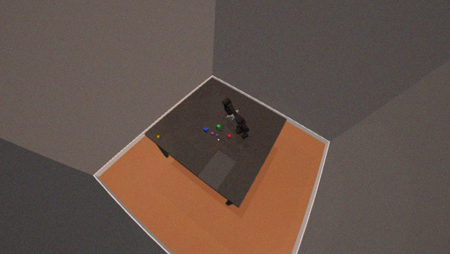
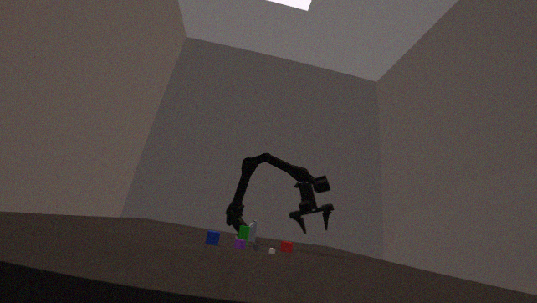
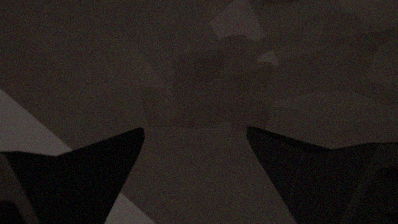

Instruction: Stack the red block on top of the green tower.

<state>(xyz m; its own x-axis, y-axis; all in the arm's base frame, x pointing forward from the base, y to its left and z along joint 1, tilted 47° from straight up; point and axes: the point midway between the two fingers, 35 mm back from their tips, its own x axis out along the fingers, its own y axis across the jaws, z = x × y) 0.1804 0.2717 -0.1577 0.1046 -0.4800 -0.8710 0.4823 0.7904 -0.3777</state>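
Now: the red block 7 cm ahead of my gripper tip, 13 cm to the right of it and 7 cm below it. Also, from my gripper tip: purple block (18 cm ahead, 29 cm to the right, 7 cm below); then small white piece (19 cm ahead, 19 cm to the right, 8 cm below); then small grey piece (16 cm ahead, 24 cm to the right, 8 cm below).
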